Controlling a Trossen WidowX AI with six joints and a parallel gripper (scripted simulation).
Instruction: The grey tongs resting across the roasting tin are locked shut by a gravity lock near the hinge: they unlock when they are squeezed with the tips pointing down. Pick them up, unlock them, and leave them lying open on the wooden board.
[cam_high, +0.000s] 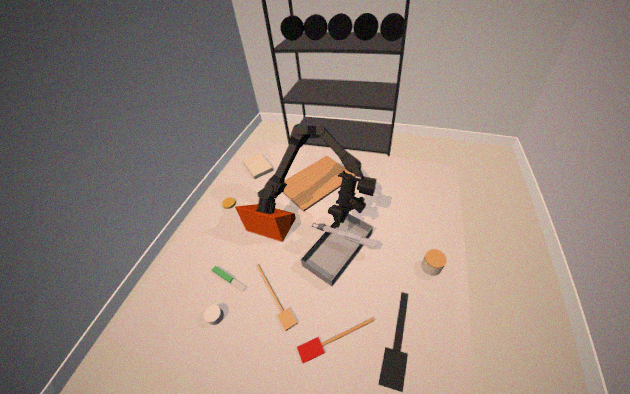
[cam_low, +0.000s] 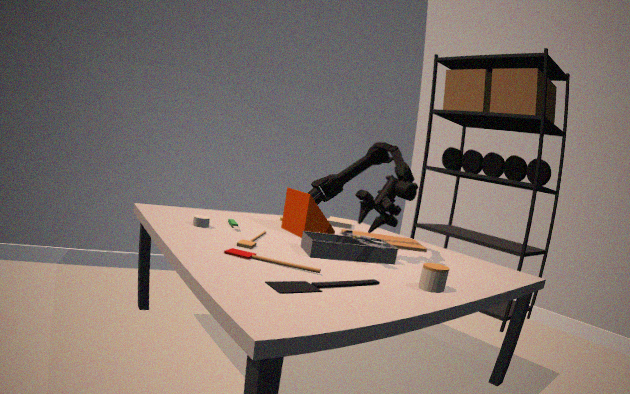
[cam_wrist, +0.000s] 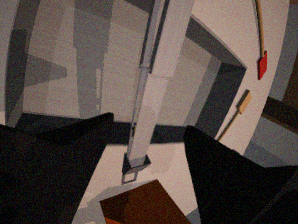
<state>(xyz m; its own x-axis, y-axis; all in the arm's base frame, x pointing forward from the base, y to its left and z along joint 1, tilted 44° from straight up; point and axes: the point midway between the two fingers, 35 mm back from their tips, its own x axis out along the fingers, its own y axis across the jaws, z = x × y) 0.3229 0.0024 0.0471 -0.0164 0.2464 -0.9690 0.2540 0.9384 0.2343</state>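
Now: the roasting tin 6 cm to the right of my gripper tip and 7 cm below it. Round my gripper tip: red spatula 5 cm ahead, 42 cm to the right, 9 cm below; wooden board 19 cm behind, 33 cm to the left, 9 cm below; cork-topped jar 39 cm ahead, 7 cm to the right, 6 cm below.
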